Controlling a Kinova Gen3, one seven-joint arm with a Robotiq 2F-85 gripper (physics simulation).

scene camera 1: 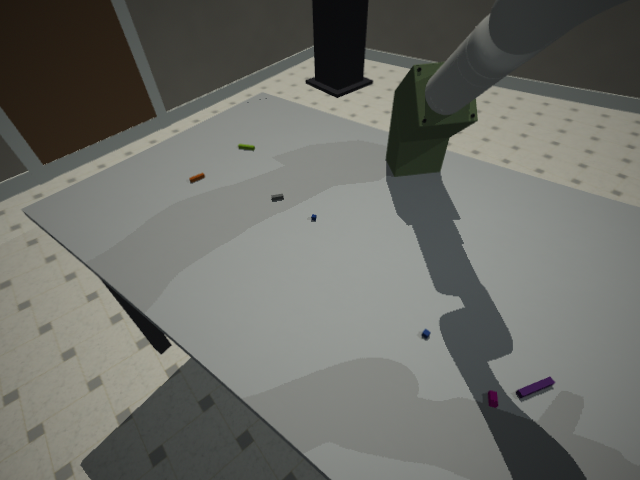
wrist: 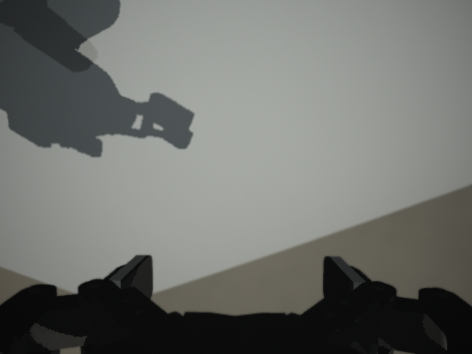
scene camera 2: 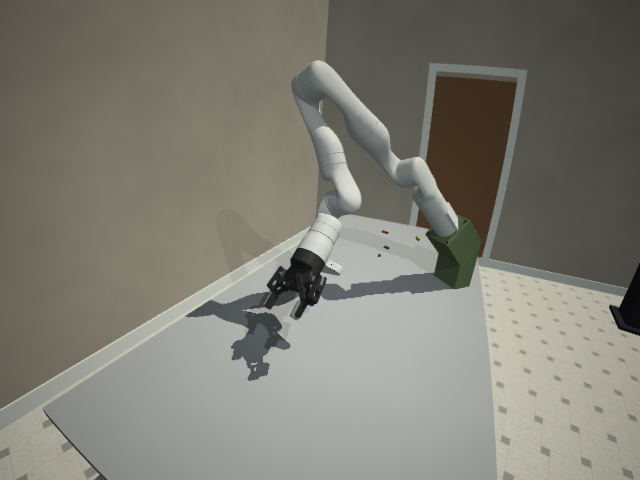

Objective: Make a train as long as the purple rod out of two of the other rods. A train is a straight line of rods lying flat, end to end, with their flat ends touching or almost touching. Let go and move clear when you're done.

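Note:
The purple rod lies flat at the lower right in scene view 1. A short magenta rod lies beside it, apart and at an angle. A lime rod, an orange rod and a grey rod lie apart at the table's far side. One small blue block is near the grey rod; another blue block lies nearer the purple rod. My gripper is open and empty, above the table. No rods show in the wrist view.
The arm's green base stands on the grey table. A wall runs along one long side of the table. A black pillar stands on the floor beyond the table. Arm shadows cross the table top.

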